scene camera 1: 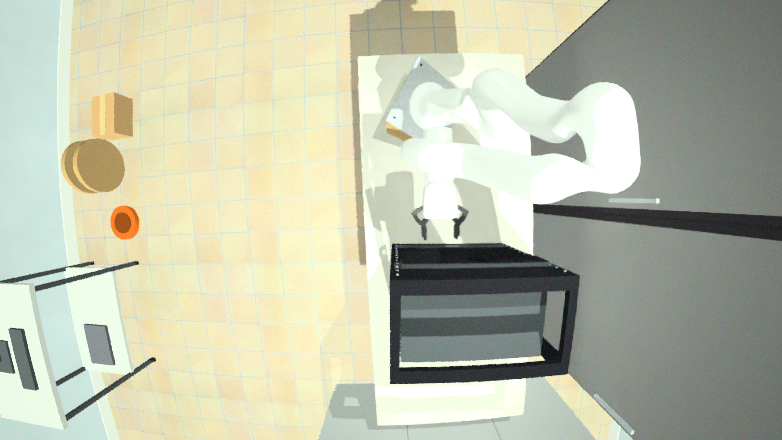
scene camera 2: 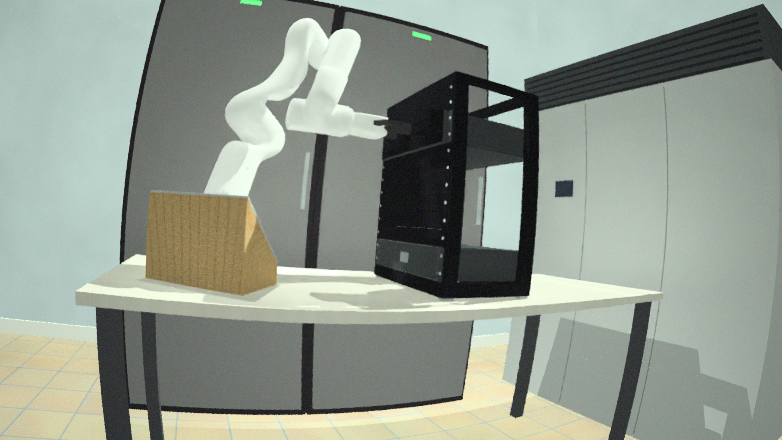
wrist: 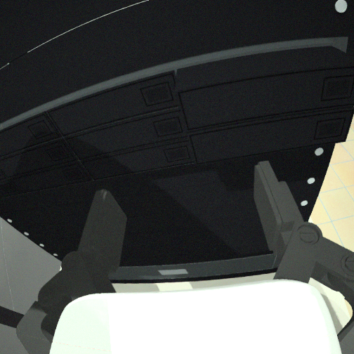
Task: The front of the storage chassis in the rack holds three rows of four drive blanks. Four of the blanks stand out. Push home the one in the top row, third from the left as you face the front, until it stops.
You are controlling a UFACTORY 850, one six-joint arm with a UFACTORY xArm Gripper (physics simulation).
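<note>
The black rack (scene camera 1: 481,283) (scene camera 2: 460,180) stands on the table. The storage chassis is high in its front, and its dark drive blanks show in the wrist view in rows below a grey strip. The top-row, third-from-left blank (wrist: 111,103) appears left of the view's middle; the dark surface does not tell how far it stands out. In the rightmost visible column, a larger-looking upper blank (wrist: 260,100) and the blank below it (wrist: 260,145) seem to stand forward. My gripper (scene camera 1: 440,236) (scene camera 2: 407,129) (wrist: 182,192) is open and empty, at the rack's upper front. Its fingertips appear below the blanks in the wrist view.
The arm's wooden base block (scene camera 2: 196,240) stands on the table (scene camera 1: 382,218) (scene camera 2: 328,313) in front of the rack. A lower unit with a small label (scene camera 2: 404,256) sits in the rack's bottom. Tall grey cabinets (scene camera 1: 656,300) (scene camera 2: 235,218) stand along one side of the table.
</note>
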